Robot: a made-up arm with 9 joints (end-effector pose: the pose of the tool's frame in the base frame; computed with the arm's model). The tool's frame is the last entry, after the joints.
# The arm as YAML. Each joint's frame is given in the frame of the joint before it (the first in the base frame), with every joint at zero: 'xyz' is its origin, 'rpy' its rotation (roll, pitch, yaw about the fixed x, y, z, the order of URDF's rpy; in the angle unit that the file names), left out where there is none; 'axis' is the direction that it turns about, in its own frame. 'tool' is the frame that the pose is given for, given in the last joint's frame.
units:
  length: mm
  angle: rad
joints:
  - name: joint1
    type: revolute
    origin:
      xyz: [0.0, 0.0, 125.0]
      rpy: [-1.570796, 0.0, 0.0]
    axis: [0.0, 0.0, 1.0]
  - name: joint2
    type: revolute
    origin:
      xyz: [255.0, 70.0, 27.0]
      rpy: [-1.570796, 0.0, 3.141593]
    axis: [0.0, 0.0, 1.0]
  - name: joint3
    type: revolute
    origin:
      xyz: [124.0, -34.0, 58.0]
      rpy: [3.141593, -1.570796, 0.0]
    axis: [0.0, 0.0, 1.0]
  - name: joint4
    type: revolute
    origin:
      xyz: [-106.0, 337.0, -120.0]
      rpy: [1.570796, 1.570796, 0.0]
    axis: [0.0, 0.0, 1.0]
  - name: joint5
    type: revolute
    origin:
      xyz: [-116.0, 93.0, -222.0]
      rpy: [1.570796, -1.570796, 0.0]
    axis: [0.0, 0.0, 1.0]
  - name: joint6
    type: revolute
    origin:
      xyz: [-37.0, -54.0, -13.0]
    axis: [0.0, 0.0, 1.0]
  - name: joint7
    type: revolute
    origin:
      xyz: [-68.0, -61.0, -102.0]
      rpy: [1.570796, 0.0, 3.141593]
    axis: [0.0, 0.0, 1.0]
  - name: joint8
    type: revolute
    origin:
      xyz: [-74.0, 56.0, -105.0]
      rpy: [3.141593, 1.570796, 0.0]
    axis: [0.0, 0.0, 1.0]
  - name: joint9
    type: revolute
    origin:
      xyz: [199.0, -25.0, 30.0]
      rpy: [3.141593, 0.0, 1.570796]
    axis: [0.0, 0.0, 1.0]
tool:
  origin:
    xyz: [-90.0, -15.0, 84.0]
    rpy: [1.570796, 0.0, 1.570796]
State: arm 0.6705 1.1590 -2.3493 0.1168 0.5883 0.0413 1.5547 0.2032 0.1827
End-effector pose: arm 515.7 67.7 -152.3 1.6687 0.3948 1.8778
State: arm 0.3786 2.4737 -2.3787 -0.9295 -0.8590 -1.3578 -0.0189 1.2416 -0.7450
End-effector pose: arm 796.6 747.7 141.1 -1.3528 0.1755 2.5402
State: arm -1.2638 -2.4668 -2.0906 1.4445 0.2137 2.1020 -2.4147 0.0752 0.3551
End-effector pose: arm -96.2 146.7 759.4 1.5486 -0.5861 -0.6190
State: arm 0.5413 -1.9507 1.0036 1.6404 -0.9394 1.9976 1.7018 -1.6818 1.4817
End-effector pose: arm 78.4 226.2 -546.3 0.5664 1.0846 -3.0090
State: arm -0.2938 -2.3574 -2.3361 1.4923 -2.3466 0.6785 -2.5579 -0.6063 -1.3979
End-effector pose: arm 106.5 509.6 1209.3 -2.5433 -0.0556 3.0755
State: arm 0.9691 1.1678 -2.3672 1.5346 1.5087 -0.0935 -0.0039 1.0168 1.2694
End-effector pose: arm 335.1 -219.4 50.1 -1.2829 0.0753 2.6576
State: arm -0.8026 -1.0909 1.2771 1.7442 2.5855 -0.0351 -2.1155 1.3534 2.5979
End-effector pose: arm 407.4 0.1 -240.1 -2.0959 -0.3229 2.7215
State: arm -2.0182 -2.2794 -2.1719 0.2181 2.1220 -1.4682 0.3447 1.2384 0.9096
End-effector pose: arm -171.1 173.6 4.2 -2.0620 0.2192 -0.5164
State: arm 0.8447 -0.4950 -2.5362 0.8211 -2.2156 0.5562 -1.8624 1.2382 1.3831
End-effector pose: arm 256.9 -304.5 700.3 3.0480 -0.9616 -1.2822
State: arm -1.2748 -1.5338 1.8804 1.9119 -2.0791 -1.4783 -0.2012 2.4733 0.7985
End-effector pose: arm 256.5 188.1 -272.3 0.9705 0.4295 1.5748
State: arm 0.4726 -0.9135 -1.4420 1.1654 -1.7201 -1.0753 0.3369 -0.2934 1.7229
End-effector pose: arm 738.3 604.3 427.7 -1.6417 0.0998 -1.0159
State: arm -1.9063 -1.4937 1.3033 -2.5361 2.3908 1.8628 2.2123 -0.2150 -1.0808
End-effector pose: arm 785.5 -361.2 738.8 2.0685 -1.1299 -2.1560
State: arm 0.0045 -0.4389 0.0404 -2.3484 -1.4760 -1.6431 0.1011 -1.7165 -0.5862
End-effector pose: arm 589.5 568.6 147.3 0.3584 -1.1943 2.3113
